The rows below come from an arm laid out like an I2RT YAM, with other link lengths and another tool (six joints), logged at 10 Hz.
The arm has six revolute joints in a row. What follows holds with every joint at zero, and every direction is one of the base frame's. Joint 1 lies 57.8 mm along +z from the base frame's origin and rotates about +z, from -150 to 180 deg. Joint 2 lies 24.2 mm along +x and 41.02 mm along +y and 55.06 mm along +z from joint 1 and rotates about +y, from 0 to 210 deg. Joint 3 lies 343.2 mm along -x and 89.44 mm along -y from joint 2 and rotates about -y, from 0 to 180 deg. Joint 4 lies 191.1 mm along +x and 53.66 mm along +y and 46.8 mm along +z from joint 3 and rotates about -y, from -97 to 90 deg. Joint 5 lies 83.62 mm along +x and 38.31 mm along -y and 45.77 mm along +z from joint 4 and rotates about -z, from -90 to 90 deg. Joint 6 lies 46.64 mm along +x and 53.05 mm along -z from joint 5 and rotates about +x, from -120 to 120 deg. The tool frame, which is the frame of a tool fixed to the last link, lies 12 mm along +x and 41 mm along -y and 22 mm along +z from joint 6; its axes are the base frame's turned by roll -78.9, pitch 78.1 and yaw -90 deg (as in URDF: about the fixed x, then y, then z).
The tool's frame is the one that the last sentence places.
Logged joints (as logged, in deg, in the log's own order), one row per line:
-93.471, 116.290, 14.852, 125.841, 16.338, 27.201
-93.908, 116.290, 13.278, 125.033, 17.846, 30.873
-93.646, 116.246, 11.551, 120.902, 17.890, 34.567
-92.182, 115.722, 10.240, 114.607, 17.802, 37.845
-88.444, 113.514, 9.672, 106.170, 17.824, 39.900
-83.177, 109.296, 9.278, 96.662, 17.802, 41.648
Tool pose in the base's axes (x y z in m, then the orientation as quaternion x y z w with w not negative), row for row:
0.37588, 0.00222, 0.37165, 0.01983, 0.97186, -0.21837, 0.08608
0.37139, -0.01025, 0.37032, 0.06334, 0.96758, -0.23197, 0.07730
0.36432, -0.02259, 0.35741, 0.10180, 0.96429, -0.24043, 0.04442
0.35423, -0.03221, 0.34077, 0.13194, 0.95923, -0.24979, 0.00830
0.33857, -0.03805, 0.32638, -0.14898, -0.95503, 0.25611, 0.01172
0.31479, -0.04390, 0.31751, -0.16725, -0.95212, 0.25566, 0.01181
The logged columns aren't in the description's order. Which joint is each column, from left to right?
Columns, left to right: joint 4, joint 2, joint 1, joint 3, joint 5, joint 6.
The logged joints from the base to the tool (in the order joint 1, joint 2, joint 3, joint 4, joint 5, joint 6), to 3 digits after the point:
14.852, 116.290, 125.841, -93.471, 16.338, 27.201
13.278, 116.290, 125.033, -93.908, 17.846, 30.873
11.551, 116.246, 120.902, -93.646, 17.890, 34.567
10.240, 115.722, 114.607, -92.182, 17.802, 37.845
9.672, 113.514, 106.170, -88.444, 17.824, 39.900
9.278, 109.296, 96.662, -83.177, 17.802, 41.648

